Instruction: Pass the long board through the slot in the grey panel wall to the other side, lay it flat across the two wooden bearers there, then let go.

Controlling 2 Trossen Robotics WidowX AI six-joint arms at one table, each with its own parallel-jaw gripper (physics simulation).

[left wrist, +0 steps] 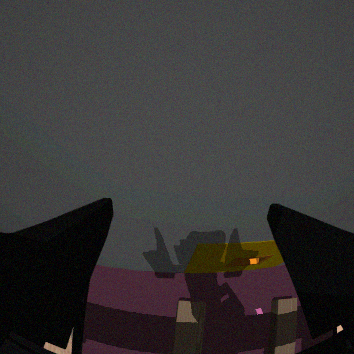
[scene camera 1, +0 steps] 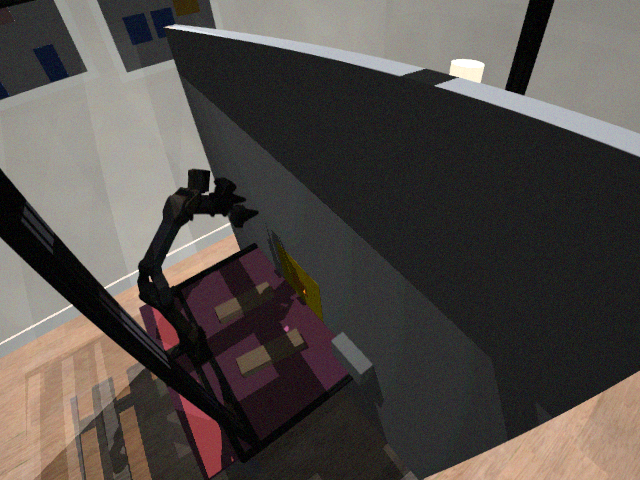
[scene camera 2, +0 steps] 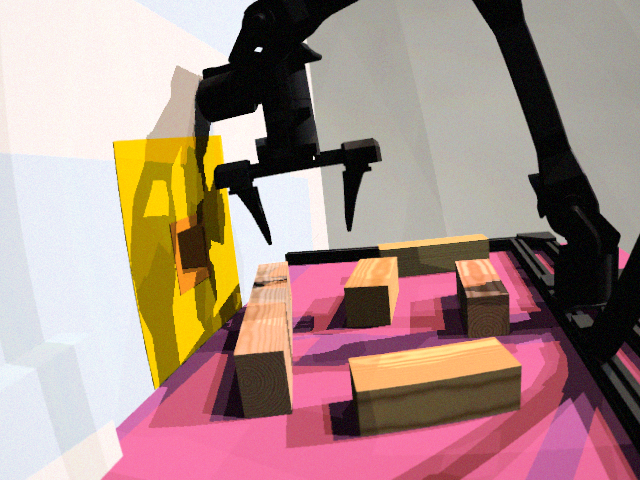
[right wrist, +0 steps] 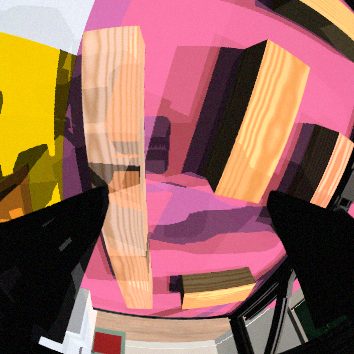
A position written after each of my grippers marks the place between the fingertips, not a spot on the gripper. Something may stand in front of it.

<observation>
My left gripper (scene camera 1: 251,206) is open and holds nothing. My right gripper (scene camera 2: 309,238) is open, holding nothing. I also see a slot (scene camera 2: 189,239) and a grey panel wall (scene camera 1: 470,241).
My left gripper is seen too in the left wrist view (left wrist: 194,210). My right gripper also shows in the right wrist view (right wrist: 191,197). The grey panel wall is seen too in the left wrist view (left wrist: 193,125) and in scene camera 2 (scene camera 2: 111,147).
</observation>
